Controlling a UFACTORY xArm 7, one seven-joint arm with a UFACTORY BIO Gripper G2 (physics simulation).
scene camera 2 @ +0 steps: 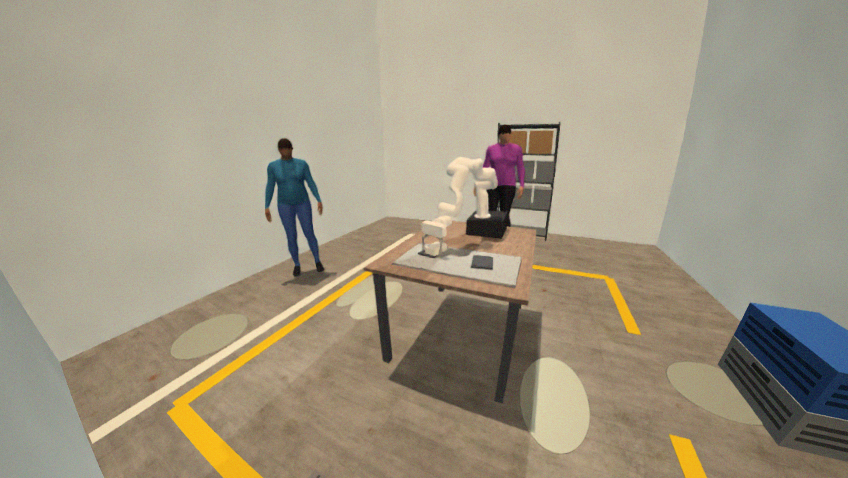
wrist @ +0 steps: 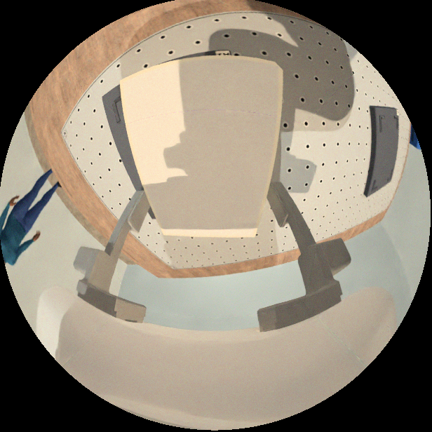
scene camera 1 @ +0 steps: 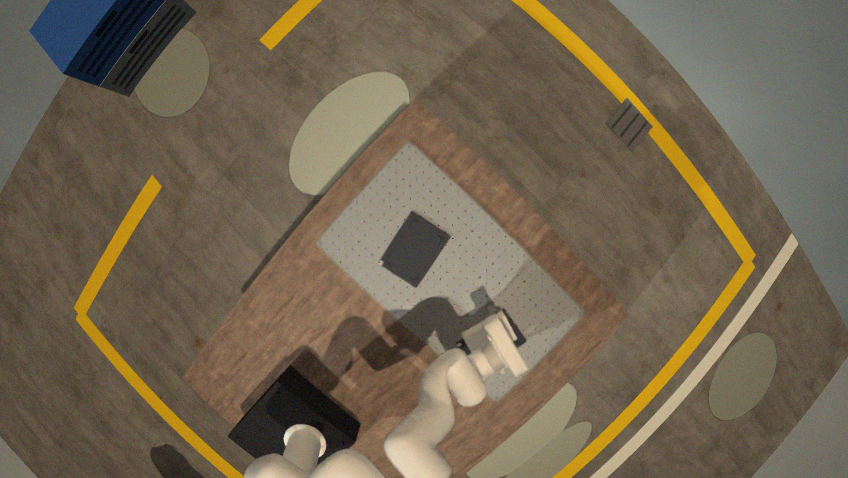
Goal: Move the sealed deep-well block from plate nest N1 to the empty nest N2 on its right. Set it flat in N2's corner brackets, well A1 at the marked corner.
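Where they show: end effector, tool point: point(scene camera 2: 431, 249); arm's base, origin of the base link: point(scene camera 2: 482, 216) point(scene camera 1: 305, 441).
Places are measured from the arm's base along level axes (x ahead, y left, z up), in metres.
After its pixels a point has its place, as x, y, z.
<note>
The sealed deep-well block point(wrist: 201, 141) has a cream top and sits in the dark nest N1 point(wrist: 114, 116) on the perforated board point(wrist: 330, 201) point(scene camera 1: 414, 178) @(0.766, 0.223, -0.120) point(scene camera 2: 451, 268) @(0.752, -0.046, -0.121). My gripper point(wrist: 207, 197) point(scene camera 1: 495, 344) point(scene camera 2: 432, 245) @(0.610, -0.215, -0.082) is low over the block and open. One finger stands on each long side of the block, and neither is pressed on it. In the overhead view my wrist hides the block. The empty nest N2 point(wrist: 381, 149) point(scene camera 1: 414, 248) @(0.626, 0.107, -0.109) point(scene camera 2: 482, 261) @(0.629, 0.106, -0.109) is a flat dark plate further along the board, with a small white mark at one corner point(scene camera 1: 380, 262) @(0.541, 0.152, -0.109).
The board lies on a wooden table point(scene camera 1: 284, 308) @(0.250, 0.283, -0.134) point(scene camera 2: 451, 284) @(0.901, -0.003, -0.133); my black base box point(scene camera 1: 290, 410) @(0.062, 0.090, 0.004) point(scene camera 2: 486, 224) @(0.108, 0.048, -0.033) is at its far end. A person in teal point(scene camera 2: 291, 202) point(wrist: 15, 225) and one in magenta point(scene camera 2: 504, 166) stand nearby. There is also a shelf rack point(scene camera 2: 556, 178) and a blue crate point(scene camera 2: 795, 374) point(scene camera 1: 100, 35).
</note>
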